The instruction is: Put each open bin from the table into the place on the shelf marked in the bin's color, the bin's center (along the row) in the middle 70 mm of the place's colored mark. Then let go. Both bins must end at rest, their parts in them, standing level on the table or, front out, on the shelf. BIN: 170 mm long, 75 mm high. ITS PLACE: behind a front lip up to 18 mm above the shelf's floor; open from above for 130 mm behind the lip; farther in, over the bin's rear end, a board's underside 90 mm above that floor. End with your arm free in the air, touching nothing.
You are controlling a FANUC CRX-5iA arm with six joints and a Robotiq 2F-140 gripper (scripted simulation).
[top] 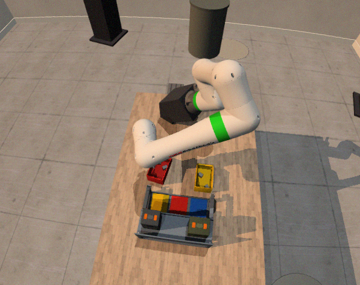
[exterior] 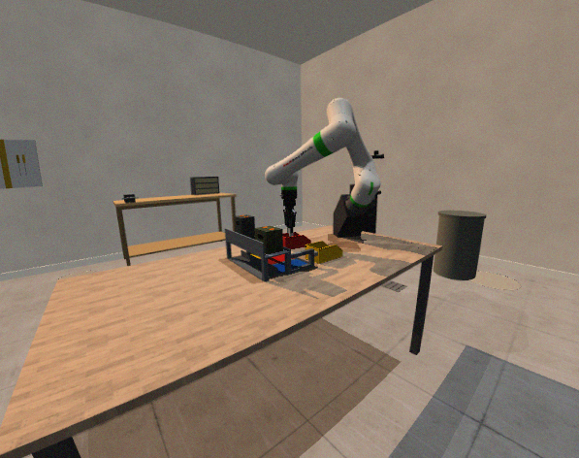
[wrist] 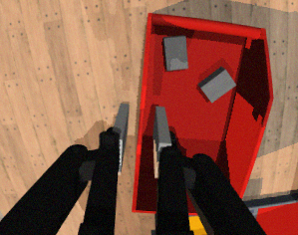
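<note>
The red bin lies 5 cm to the left of my hand, 4 cm below it and 1 cm behind it. From my hand the other things lie so: yellow bin 31 cm to the left, 6 cm behind, 4 cm below; then red mark 25 cm to the left, 18 cm ahead, 7 cm below; then yellow mark 22 cm ahead, 15 cm to the left, 7 cm below.
</note>
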